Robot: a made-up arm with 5 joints.
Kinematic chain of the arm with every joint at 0, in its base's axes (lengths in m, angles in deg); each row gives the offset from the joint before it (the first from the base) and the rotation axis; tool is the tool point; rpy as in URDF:
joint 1: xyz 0 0 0.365 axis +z
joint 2: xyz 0 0 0 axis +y
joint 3: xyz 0.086 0 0.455 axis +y
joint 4: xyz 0.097 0 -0.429 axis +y
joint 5: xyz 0.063 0 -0.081 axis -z
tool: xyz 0 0 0 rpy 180 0 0
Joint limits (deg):
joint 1: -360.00..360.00
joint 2: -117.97..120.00
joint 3: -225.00..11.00
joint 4: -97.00..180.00
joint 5: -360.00..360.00
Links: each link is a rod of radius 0.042 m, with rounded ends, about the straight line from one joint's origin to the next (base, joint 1, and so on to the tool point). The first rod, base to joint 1, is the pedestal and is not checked.
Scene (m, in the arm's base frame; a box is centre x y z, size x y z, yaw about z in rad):
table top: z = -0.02
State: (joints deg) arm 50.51 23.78 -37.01 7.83 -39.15
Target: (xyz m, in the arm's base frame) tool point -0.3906 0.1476 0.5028
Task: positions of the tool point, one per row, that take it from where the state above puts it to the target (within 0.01 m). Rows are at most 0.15 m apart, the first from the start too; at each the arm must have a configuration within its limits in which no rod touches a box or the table.
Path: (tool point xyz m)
1: 0.2263 0.4663 0.3101
2: 0.1084 0.4976 0.3425
3: -0.0114 0.4981 0.3734
4: -0.1248 0.4690 0.4028
5: -0.2245 0.4135 0.4305
6: -0.3045 0.3370 0.4564
7: -0.3606 0.2460 0.4805
8: -0.3906 0.1476 0.5028

